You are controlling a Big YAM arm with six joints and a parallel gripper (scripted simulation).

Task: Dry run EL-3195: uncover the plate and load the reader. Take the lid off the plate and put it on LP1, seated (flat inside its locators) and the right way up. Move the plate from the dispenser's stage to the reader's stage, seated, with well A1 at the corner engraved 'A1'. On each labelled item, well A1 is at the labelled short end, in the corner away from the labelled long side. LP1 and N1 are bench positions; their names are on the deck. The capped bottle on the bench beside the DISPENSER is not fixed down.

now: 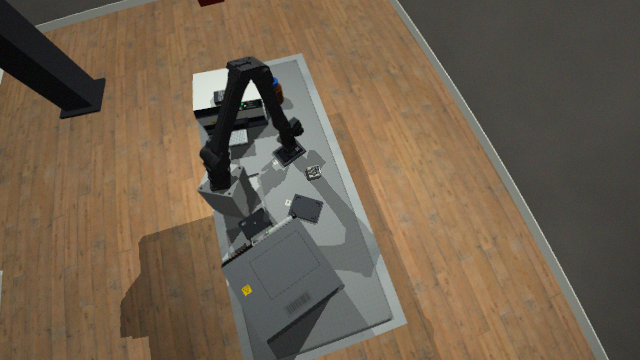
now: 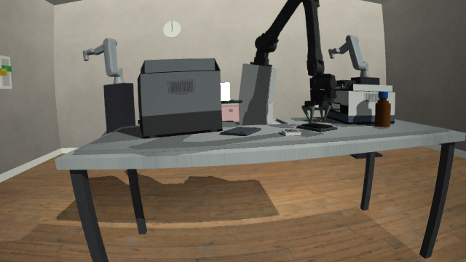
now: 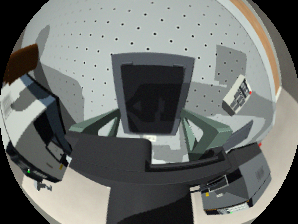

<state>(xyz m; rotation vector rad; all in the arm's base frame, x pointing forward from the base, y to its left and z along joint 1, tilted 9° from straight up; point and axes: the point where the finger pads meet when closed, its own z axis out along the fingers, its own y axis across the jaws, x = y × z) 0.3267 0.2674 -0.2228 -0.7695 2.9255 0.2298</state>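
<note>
Right now the lidded plate is 290 mm behind my hand, 110 mm to the left of it and 50 mm above it. The rest, counted from my hand: brown capped bottle (20 mm behind, 390 mm to the left, 70 mm above).
</note>
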